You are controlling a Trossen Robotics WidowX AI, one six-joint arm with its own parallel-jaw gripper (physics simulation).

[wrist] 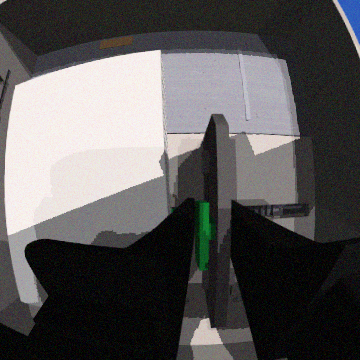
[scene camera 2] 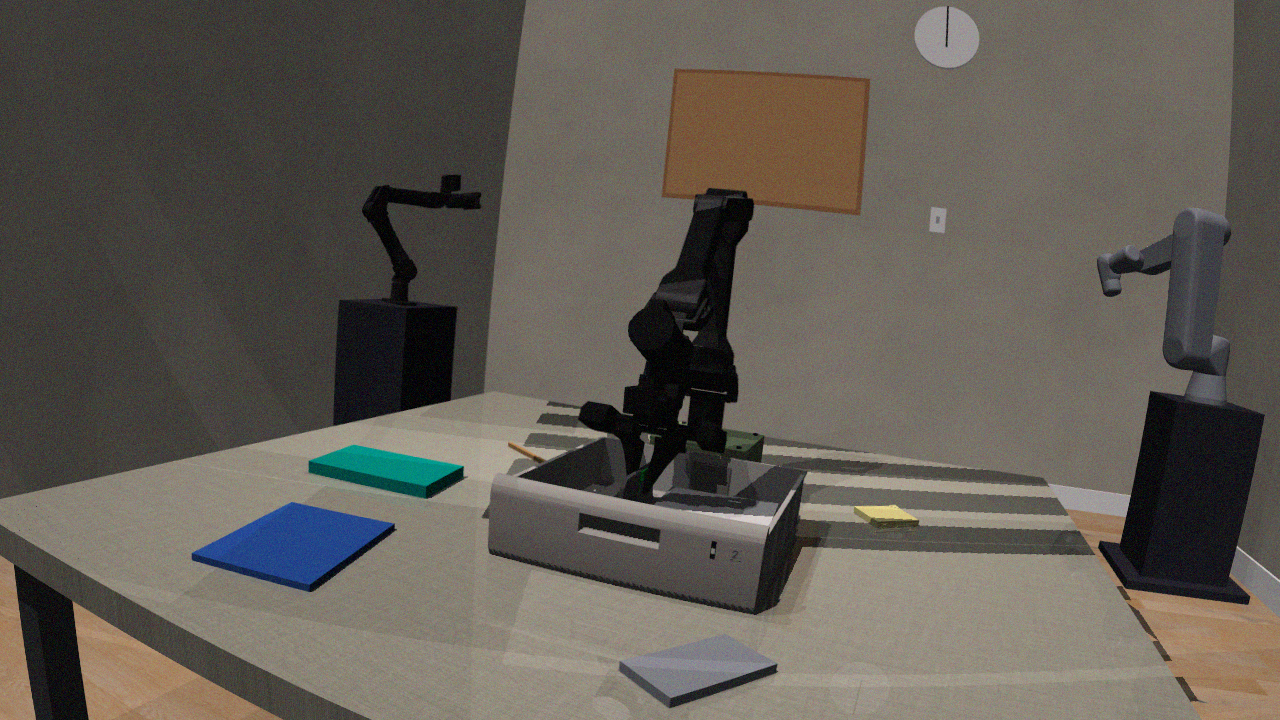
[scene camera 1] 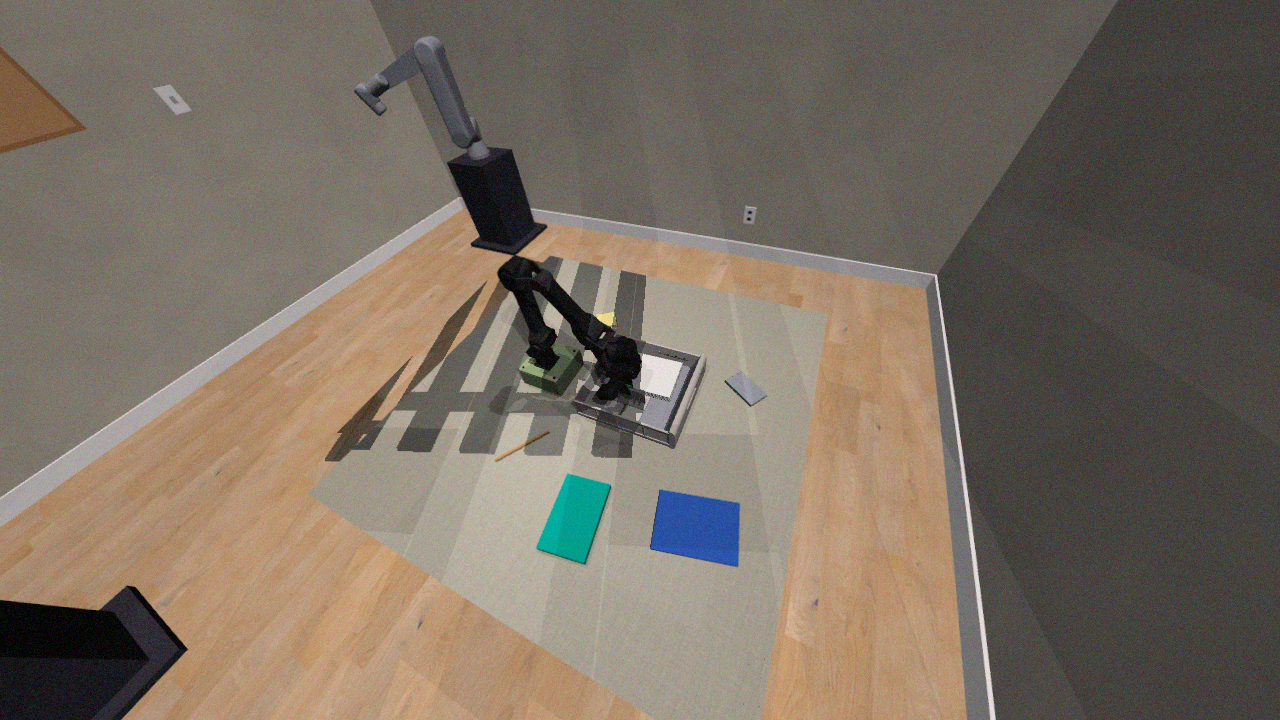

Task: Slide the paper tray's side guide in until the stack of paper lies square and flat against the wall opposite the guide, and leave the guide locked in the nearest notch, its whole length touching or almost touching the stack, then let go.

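Places are measured from the arm's base along level axes (x back, y left, z down), in metres.
Pixels of known places: gripper, fingertip midpoint: (wrist: 207, 204) (scene camera 2: 637, 491) (scene camera 1: 630, 392); arm's base at its link origin: (scene camera 1: 547, 361).
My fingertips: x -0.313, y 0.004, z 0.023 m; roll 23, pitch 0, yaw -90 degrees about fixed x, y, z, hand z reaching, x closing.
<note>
For each thing: its middle in the pictures, then the offset to it from my fingertips. "*": a spot on its surface instead.
- grey paper tray at the middle of its body: (wrist: 136, 171) (scene camera 2: 664, 506) (scene camera 1: 642, 384) dy +0.044, dx -0.020, dz +0.006 m
- white paper stack at the middle of its body: (wrist: 76, 188) (scene camera 2: 709, 525) (scene camera 1: 646, 374) dy +0.100, dx -0.008, dz +0.023 m
- dark upright side guide at a spot on its surface: (wrist: 220, 165) * dy -0.003, dx -0.020, dz -0.025 m
- green latch at the middle of its body: (wrist: 187, 220) dy +0.011, dx +0.011, dz +0.009 m
- pencil at the middle of its body: (scene camera 2: 533, 456) (scene camera 1: 522, 445) dy -0.273, dx +0.243, dz +0.051 m
- teal book at the middle of its body: (scene camera 2: 386, 469) (scene camera 1: 575, 515) dy -0.385, dx -0.018, dz +0.045 m
- blue book at the middle of its body: (scene camera 2: 299, 541) (wrist: 354, 9) (scene camera 1: 696, 525) dy -0.282, dx -0.315, dz +0.050 m
- grey slab at the middle of its body: (scene camera 2: 699, 668) (scene camera 1: 745, 388) dy +0.184, dx -0.327, dz +0.049 m
The grey paper tray (scene camera 1: 693, 394) (scene camera 2: 626, 559) stands on the table. The white paper stack (scene camera 1: 662, 376) (wrist: 90, 115) lies in its left part in the wrist view, beside the left wall; whether it touches that wall all along is unclear. The dark upright side guide (wrist: 220, 165) stands right of the stack, with a strip of tray floor between them. The green latch (wrist: 203, 235) sits on the guide's left face. My gripper (scene camera 1: 626, 396) (scene camera 2: 646, 492) (wrist: 207, 204) is down in the tray, shut on guide and latch, one finger against each side. The fingers hide the guide's lower sides.
A green block (scene camera 1: 550, 371) is under my arm's base. A pencil (scene camera 1: 521, 445), a teal book (scene camera 1: 574, 519) (scene camera 2: 386, 467), a blue book (scene camera 1: 695, 528) (scene camera 2: 293, 544), a grey slab (scene camera 1: 745, 387) (scene camera 2: 698, 667) and yellow notes (scene camera 2: 886, 514) lie around the tray.
</note>
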